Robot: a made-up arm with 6 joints.
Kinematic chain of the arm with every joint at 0, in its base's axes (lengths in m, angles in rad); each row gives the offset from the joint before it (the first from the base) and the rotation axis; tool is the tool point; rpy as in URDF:
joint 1: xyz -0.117 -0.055 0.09 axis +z
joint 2: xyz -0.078 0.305 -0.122 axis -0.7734 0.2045 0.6
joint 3: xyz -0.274 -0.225 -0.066 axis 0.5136 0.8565 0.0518
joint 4: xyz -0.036 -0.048 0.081 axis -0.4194 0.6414 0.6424
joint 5: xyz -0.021 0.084 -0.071 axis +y
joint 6: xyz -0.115 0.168 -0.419 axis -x
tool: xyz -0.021 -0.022 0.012 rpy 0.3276 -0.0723 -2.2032
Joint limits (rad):
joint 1: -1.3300..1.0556
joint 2: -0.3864..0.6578
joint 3: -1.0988..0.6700
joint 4: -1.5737..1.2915
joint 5: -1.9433..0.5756
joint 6: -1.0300..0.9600
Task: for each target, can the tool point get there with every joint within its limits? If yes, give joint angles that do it. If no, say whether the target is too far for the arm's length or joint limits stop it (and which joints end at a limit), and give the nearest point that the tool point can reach.
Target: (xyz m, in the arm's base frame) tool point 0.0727 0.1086 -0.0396
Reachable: yes | joints -0.4260 0.3632 -0.6575 -0.6974 -0.8158 0.3316
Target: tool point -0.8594 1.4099 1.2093
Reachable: no: too far | nearest point -0.4809 0.5266 0.4402 | short by 1.231 m
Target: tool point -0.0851 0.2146 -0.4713
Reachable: yes | joints -0.3351 -0.2998 -0.6417 -0.2363 -0.3298 -0.5056
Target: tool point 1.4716 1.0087 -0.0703
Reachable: no: too far | nearest point 0.4017 0.5721 -0.1517 | short by 1.158 m
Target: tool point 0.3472 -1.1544 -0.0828
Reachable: no: joint limits stop it (at a limit: joint 1, joint 3, joint 4, joint 6) | nearest point 0.0732 -0.8146 -0.0325 | short by 0.439 m
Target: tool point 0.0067 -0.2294 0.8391
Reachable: no: joint limits stop it (at a limit: joint 1, joint 4, joint 5, joint 6) | nearest point -0.1484 -0.1658 0.5798 | short by 0.309 m
